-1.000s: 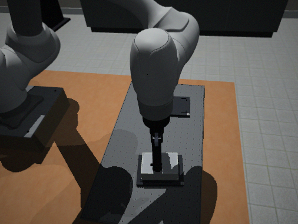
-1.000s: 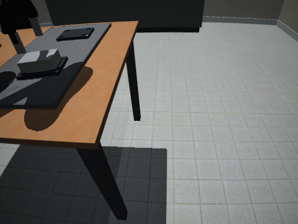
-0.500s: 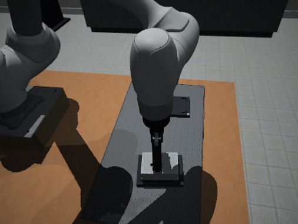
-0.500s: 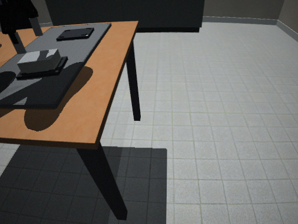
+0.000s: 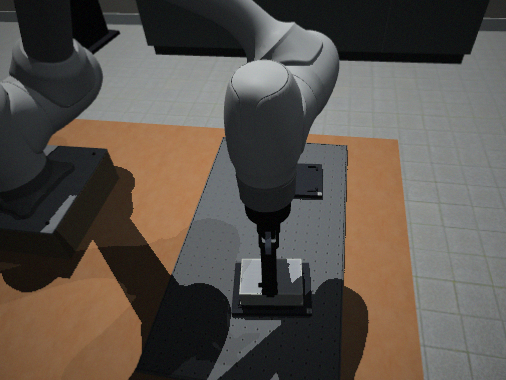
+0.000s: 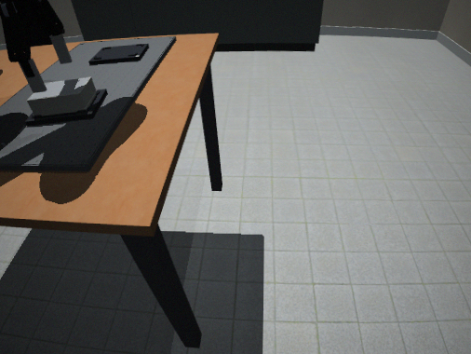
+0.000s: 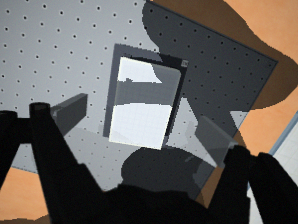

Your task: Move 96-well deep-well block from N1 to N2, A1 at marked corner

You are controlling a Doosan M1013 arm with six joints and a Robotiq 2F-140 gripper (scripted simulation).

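My gripper is now 60 mm above the deep-well block. The rest, counted from my hand: plate nest 90 mm below.
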